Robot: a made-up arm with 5 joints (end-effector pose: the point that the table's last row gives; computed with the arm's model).
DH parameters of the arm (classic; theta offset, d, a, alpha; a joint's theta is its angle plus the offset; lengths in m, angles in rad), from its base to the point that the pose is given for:
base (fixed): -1.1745 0 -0.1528 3.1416
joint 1: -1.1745 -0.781 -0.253 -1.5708
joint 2: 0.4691 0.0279 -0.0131 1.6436
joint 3: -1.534 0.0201 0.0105 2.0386
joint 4: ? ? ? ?
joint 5: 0.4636 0 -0.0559 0
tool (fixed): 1.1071 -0.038 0 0
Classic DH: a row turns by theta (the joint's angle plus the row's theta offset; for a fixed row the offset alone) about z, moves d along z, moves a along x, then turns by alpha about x.
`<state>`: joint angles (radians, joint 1 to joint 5).
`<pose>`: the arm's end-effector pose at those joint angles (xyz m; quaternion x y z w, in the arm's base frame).
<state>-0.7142 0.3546 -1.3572 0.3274 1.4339</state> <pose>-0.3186 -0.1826 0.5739 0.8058 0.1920 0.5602 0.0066</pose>
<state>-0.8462 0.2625 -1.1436 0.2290 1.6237</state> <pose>-0.3513 -0.1983 0.5961 -0.8907 -0.0949 -0.4409 0.0568</pose>
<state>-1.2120 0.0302 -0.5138 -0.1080 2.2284</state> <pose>-0.3786 -0.1982 0.7582 -0.9588 0.2756 -0.0618 0.0304</pose>
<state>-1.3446 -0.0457 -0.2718 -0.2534 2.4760</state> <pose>-0.3464 -0.1690 0.8322 0.8999 -0.4300 -0.0542 0.0489</pose>
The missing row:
joint 4: 0.0815 0.0414 0.199 -1.5708
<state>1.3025 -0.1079 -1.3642 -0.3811 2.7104</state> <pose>-0.1599 0.6509 0.7901 0.1704 -0.9745 -0.0143 0.1456</pose>
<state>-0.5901 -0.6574 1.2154 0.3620 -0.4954</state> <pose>-0.2119 0.1202 0.7393 0.9137 -0.0326 -0.3976 0.0779</pose>
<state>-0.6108 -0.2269 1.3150 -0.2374 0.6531</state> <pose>-0.1972 0.1125 0.8993 -0.7383 0.5989 0.2317 0.2063</pose>
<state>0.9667 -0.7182 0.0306 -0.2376 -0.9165</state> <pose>-0.0923 0.3987 0.8296 -0.9272 0.0801 0.1138 0.3478</pose>
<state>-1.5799 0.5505 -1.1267 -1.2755 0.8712</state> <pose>-0.0323 -0.3017 0.8364 -0.6422 -0.7428 0.1834 0.0462</pose>
